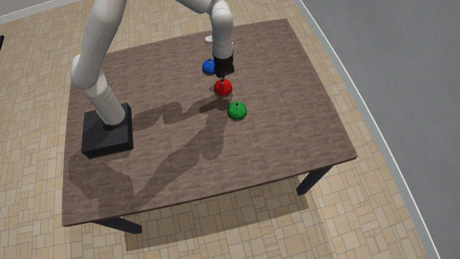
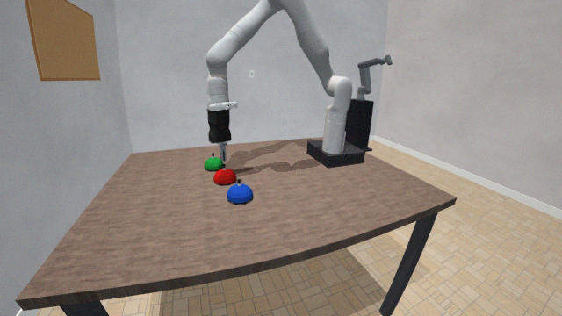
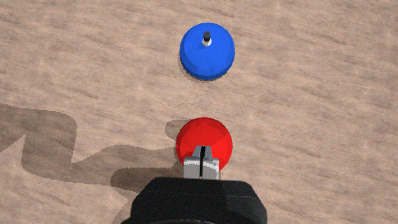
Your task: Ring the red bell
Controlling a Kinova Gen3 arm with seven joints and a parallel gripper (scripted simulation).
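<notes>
Right now my hand is 60 mm above the red bell. Round my hand: green bell: 140 mm to the right, 60 mm below, 20 mm ahead; blue bell: 140 mm to the left, 60 mm below, 20 mm behind.
</notes>
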